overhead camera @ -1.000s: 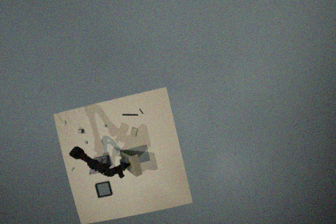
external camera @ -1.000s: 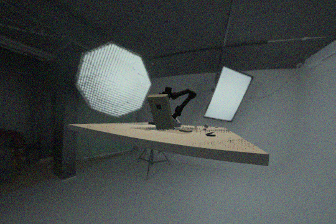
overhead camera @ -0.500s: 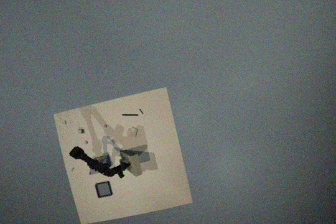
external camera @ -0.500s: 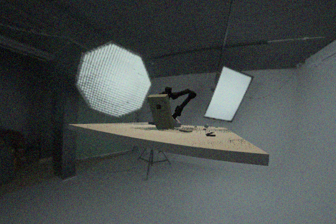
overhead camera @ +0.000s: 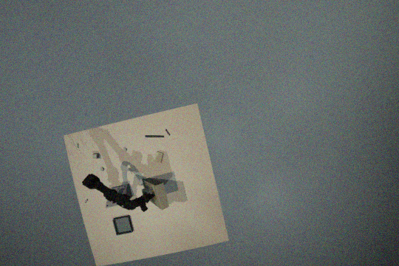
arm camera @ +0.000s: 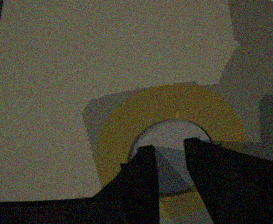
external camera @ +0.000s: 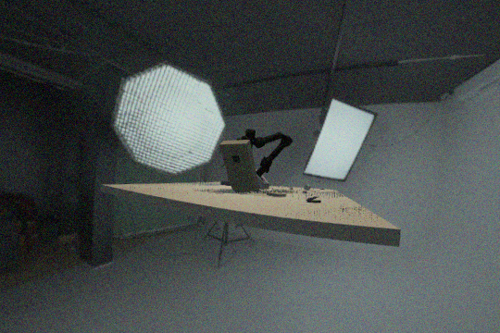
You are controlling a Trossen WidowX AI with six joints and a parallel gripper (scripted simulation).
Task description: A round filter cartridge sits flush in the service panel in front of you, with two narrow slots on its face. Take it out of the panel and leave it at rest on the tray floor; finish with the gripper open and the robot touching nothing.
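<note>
The service panel is 40 mm behind my gripper tip, 10 mm to the left of it and 80 mm below it. From my gripper tip the other things lie so: pale block (60 mm ahead, 250 mm to the left, 220 mm below); round pale filter cartridge (10 mm ahead, 10 mm below); square grey tray (480 mm behind, 220 mm to the right, 220 mm below).
</note>
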